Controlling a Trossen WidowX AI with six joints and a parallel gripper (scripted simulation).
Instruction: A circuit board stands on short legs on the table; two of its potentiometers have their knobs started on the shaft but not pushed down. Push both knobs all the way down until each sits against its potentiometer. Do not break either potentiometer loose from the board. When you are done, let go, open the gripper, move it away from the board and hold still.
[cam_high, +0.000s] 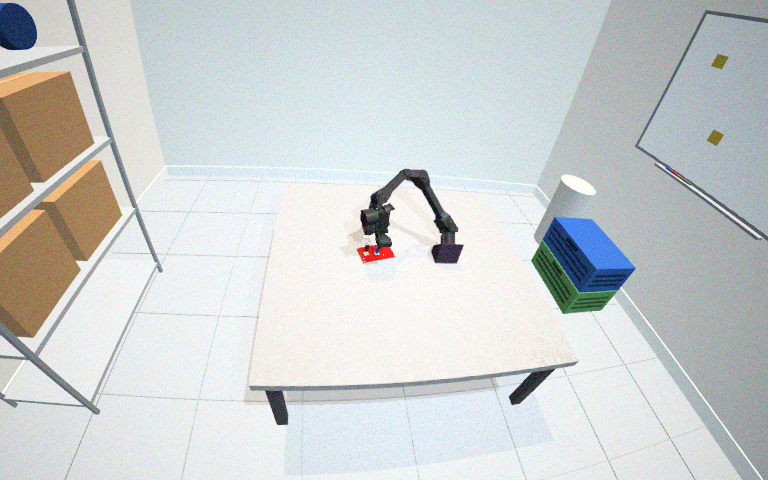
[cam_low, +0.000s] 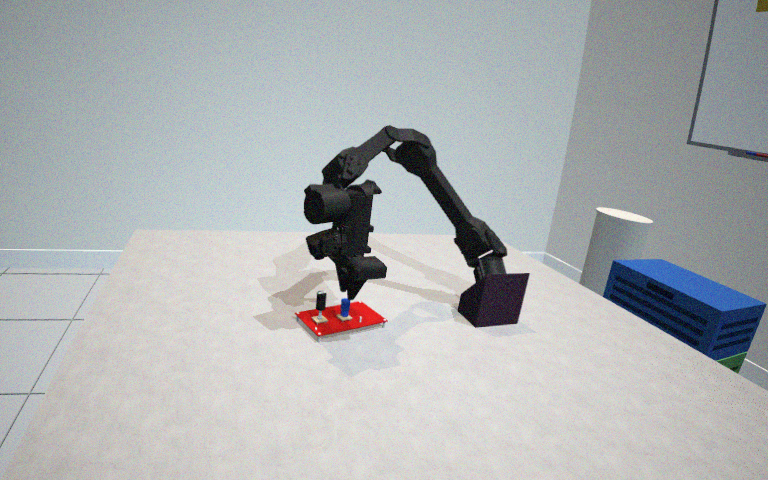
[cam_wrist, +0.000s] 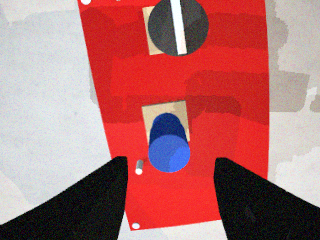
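My gripper tip is 5 cm short of the black knob and 1 cm to the right of it. Also, from my gripper tip: blue knob: 3 cm below.
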